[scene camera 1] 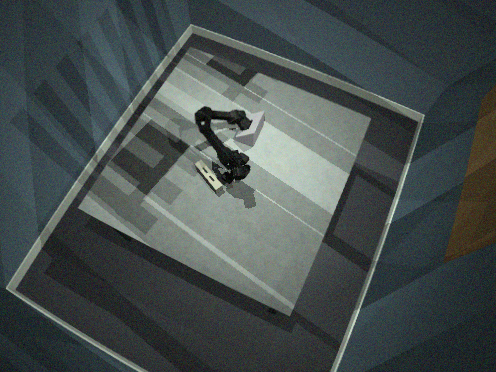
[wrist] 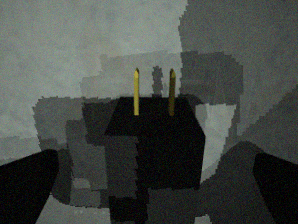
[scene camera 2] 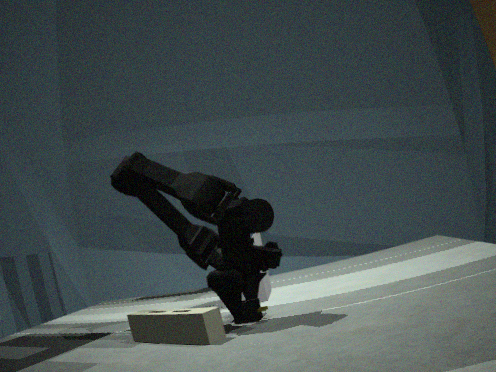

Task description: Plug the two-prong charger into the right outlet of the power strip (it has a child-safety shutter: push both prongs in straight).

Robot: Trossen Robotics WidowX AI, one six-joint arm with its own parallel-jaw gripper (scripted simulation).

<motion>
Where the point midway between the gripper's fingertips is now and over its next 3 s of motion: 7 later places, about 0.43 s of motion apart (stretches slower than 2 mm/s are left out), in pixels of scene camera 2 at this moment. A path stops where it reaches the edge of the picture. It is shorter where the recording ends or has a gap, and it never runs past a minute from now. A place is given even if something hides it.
My gripper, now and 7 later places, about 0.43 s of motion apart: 246, 314; 246, 316; 242, 301; 238, 291; 233, 294; 227, 298; 222, 302; 217, 305
</motion>
